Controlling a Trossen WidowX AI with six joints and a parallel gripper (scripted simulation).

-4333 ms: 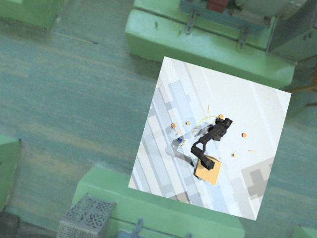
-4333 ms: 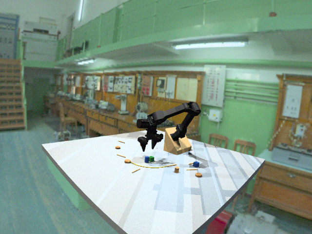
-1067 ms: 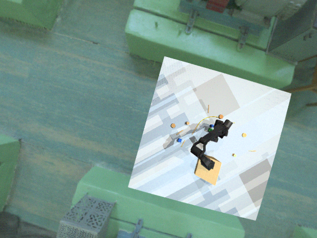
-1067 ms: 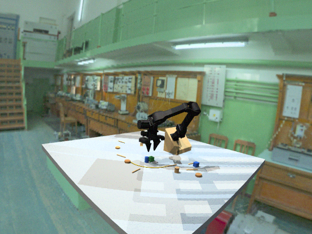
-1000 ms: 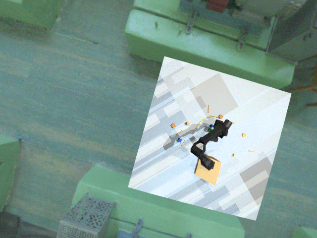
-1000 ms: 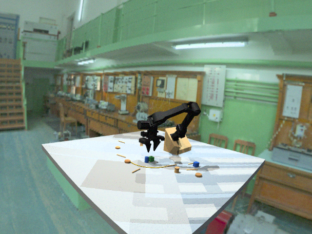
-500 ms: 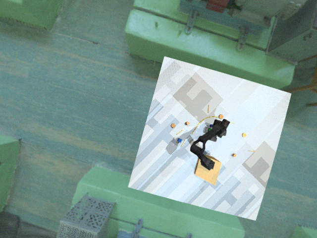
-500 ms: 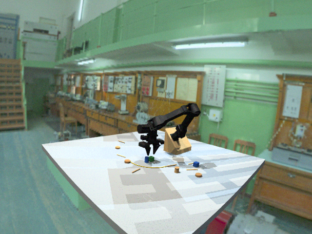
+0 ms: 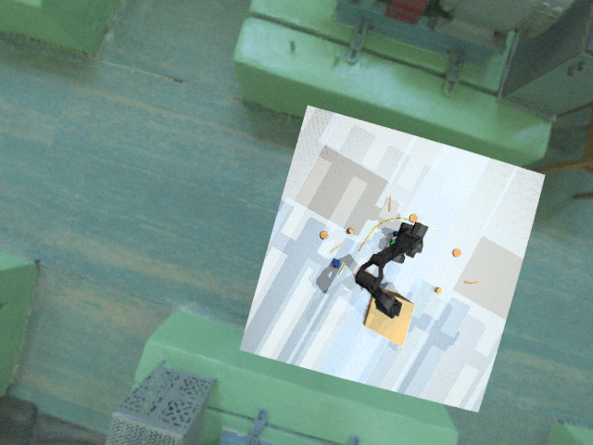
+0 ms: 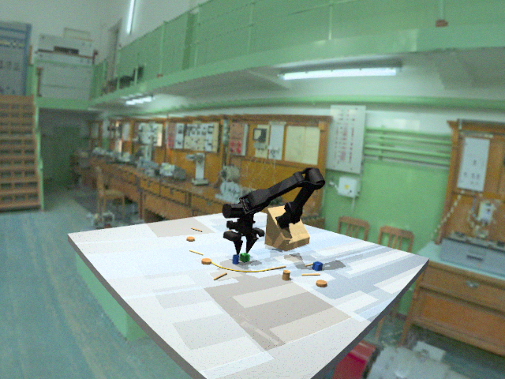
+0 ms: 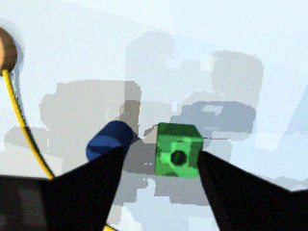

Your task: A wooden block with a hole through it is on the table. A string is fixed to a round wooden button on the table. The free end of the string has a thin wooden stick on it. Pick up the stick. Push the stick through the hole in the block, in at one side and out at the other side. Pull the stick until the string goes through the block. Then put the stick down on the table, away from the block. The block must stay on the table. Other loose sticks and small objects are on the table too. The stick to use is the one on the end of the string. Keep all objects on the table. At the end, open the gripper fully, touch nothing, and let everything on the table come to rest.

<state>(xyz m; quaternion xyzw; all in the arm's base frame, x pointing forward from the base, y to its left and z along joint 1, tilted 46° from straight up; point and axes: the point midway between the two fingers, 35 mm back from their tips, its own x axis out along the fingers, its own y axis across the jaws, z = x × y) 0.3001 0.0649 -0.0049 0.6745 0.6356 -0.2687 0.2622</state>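
The green cube is 20 mm below my gripper tip and 10 mm behind it. The rest, counted from my gripper tip: round wooden button 140 mm ahead, 70 mm to the right, 30 mm below; blue cylinder 40 mm ahead, 20 mm below; thin wooden stick 140 mm to the left, 50 mm behind, 30 mm below.
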